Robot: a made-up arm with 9 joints. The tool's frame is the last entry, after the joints.
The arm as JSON. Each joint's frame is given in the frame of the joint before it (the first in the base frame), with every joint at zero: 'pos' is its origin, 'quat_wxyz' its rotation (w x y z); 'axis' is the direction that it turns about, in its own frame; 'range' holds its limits. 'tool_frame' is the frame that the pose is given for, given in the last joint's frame.
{
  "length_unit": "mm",
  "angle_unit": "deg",
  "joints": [
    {
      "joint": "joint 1",
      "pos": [
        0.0,
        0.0,
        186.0
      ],
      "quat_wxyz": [
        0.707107,
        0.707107,
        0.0,
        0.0
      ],
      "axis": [
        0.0,
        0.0,
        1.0
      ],
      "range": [
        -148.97,
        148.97
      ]
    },
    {
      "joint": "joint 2",
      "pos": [
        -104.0,
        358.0,
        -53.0
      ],
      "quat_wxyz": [
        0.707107,
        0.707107,
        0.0,
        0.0
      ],
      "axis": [
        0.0,
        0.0,
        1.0
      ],
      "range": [
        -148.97,
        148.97
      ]
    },
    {
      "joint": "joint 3",
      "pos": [
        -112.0,
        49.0,
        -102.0
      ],
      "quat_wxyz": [
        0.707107,
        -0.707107,
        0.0,
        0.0
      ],
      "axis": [
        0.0,
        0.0,
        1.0
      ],
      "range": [
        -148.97,
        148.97
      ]
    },
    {
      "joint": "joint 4",
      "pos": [
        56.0,
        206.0,
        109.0
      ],
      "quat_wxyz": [
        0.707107,
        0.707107,
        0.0,
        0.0
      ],
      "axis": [
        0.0,
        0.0,
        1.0
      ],
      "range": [
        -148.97,
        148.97
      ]
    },
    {
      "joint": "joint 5",
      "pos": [
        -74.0,
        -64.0,
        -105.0
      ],
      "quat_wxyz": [
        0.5,
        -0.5,
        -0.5,
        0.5
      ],
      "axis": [
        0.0,
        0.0,
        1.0
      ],
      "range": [
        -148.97,
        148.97
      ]
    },
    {
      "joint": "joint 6",
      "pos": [
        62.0,
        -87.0,
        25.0
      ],
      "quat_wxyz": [
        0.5,
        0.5,
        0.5,
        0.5
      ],
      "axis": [
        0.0,
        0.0,
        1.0
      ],
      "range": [
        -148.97,
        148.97
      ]
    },
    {
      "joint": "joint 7",
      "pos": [
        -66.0,
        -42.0,
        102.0
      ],
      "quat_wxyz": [
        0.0,
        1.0,
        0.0,
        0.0
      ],
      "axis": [
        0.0,
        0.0,
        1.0
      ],
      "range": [
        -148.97,
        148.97
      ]
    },
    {
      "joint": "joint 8",
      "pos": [
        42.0,
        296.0,
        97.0
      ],
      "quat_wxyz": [
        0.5,
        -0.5,
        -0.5,
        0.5
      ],
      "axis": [
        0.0,
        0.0,
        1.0
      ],
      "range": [
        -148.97,
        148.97
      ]
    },
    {
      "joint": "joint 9",
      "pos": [
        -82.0,
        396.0,
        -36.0
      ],
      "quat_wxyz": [
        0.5,
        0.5,
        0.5,
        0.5
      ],
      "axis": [
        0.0,
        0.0,
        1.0
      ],
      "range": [
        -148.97,
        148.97
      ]
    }
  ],
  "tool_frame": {
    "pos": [
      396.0,
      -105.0,
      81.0
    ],
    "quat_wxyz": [
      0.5,
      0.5,
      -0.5,
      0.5
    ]
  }
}
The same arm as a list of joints. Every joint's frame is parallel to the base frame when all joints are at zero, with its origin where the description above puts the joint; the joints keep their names.
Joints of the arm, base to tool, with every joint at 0 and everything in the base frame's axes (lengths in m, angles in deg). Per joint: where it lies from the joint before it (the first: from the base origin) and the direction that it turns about. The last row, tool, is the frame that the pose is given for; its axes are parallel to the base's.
joint 1: axis 0 -1 0 xyz 0 0 0.186
joint 2: axis 0 0 -1 xyz -0.104 0.053 0.358
joint 3: axis 0 -1 0 xyz -0.112 -0.049 0.102
joint 4: axis 0 0 -1 xyz 0.056 -0.109 0.206
joint 5: axis -1 0 0 xyz -0.074 0.064 0.105
joint 6: axis 0 -1 0 xyz -0.025 -0.062 -0.087
joint 7: axis 0 1 0 xyz 0.042 -0.102 -0.066
joint 8: axis 0 0 -1 xyz 0.296 0.097 0.042
joint 9: axis 1 0 0 xyz -0.082 -0.396 0.036
tool: xyz 0.081 -0.396 0.105
Joint limits (deg, base to tool): -148.97..148.97 -148.97..148.97 -148.97..148.97 -148.97..148.97 -148.97..148.97 -148.97..148.97 -148.97..148.97 -148.97..148.97 -148.97..148.97

